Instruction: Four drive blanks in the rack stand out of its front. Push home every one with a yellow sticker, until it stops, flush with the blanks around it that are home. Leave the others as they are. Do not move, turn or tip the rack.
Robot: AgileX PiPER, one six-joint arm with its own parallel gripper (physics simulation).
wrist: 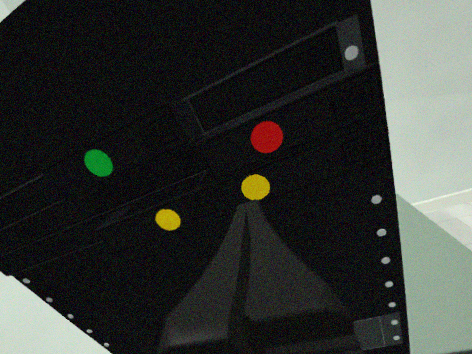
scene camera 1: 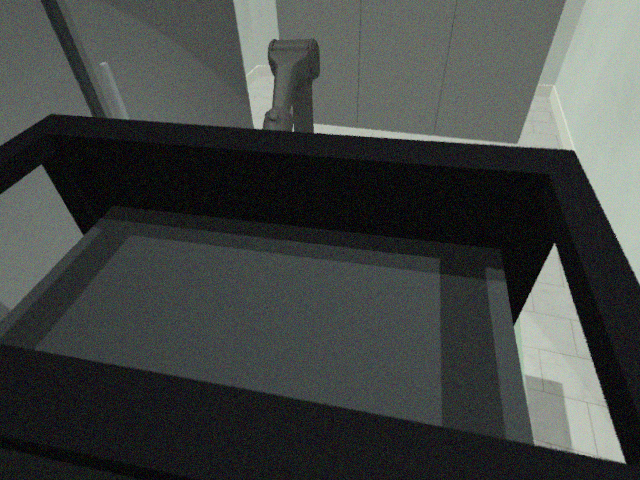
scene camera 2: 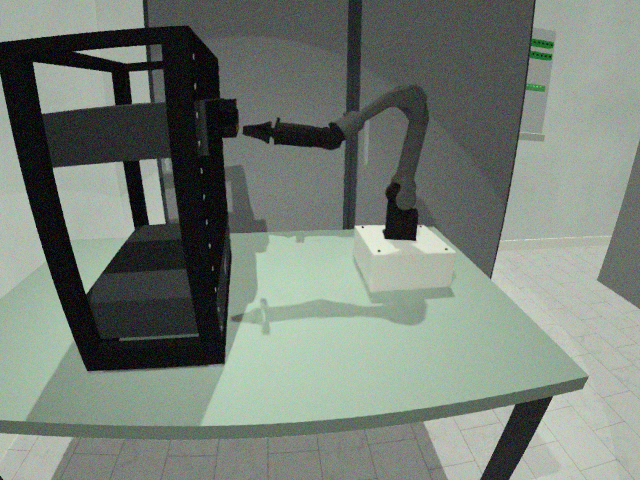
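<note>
The black rack (scene camera 1: 310, 145) (scene camera 2: 180, 206) stands upright on the table. In the wrist view its front shows dark blanks with stickers: a yellow sticker (wrist: 255, 187) just beyond my fingertips, a second yellow sticker (wrist: 168, 220) to its left, a red sticker (wrist: 266, 137) above and a green sticker (wrist: 98, 163) at the upper left. In scene camera 2 protruding blanks (scene camera 2: 222, 117) stand out of the rack's front, near its top. My gripper (scene camera 2: 244, 130) (wrist: 252, 213) is shut and empty, its tips a small gap in front of the blanks. How far each blank stands out is hard to tell in the dark.
The arm's white base box (scene camera 2: 403, 268) stands on the green table (scene camera 2: 330, 372), right of the rack. A grey panel (scene camera 2: 289, 103) stands behind the arm. Dark units fill part of the rack's bottom. A framed opening with a light grey end plate shows above the red sticker.
</note>
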